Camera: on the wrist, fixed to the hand. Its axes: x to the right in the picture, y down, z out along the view.
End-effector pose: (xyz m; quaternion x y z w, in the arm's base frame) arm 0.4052 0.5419 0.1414 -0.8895 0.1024 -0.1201 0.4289
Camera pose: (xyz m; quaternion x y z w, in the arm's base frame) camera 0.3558 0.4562 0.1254 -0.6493 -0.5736 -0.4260 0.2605
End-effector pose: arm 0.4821 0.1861 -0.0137 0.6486 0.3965 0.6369 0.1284
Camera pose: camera 0.4458 0.1013 0.0255 0.1439 0.7880 0.3330 0.4974
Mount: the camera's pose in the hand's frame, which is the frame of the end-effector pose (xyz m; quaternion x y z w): -0.0245 0.0689 -0.0685 0.0657 0.0283 -0.7281 0.6817
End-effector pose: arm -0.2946 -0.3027 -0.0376 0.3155 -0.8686 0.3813 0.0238
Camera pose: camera -0.3277 -0.2082 -0.0406 0.8383 -0.3367 0.3086 0.2977
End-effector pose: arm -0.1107 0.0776 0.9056 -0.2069 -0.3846 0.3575 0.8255
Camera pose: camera -0.0978 0.1001 0.8088 0.1831 -0.3660 -0.3379 0.8475
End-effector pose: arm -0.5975 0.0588 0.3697 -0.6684 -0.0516 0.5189 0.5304
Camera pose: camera -0.5906 -0.0310 0.3259 -0.3979 -0.4727 -0.0480 0.7848
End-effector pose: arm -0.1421 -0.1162 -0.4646 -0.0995 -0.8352 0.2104 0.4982
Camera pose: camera -0.0734 -0.0467 -0.4866 0.5671 -0.6139 -0.1673 0.5230
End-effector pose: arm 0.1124 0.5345 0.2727 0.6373 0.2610 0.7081 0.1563
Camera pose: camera 0.0561 0.4531 0.2882 0.2346 0.6929 0.3698 0.5728
